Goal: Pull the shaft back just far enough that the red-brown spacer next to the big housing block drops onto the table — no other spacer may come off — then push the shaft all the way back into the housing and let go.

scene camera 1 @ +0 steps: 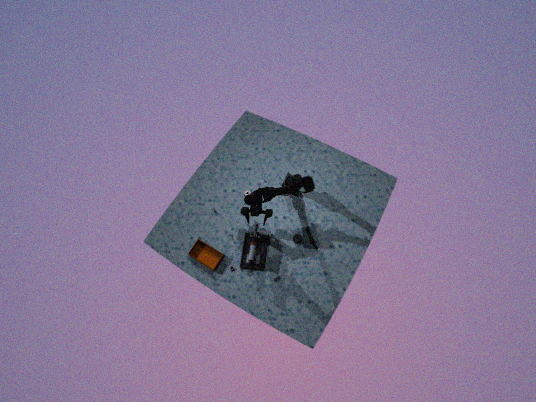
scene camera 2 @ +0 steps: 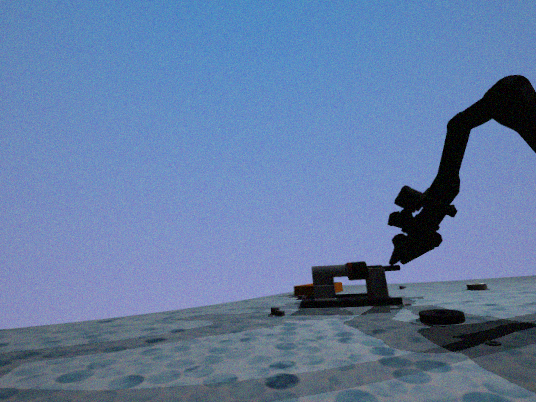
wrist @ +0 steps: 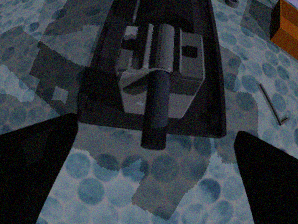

Scene:
same spot on support block: (scene camera 1: pixel 253 256) = (scene camera 2: pixel 319 267)

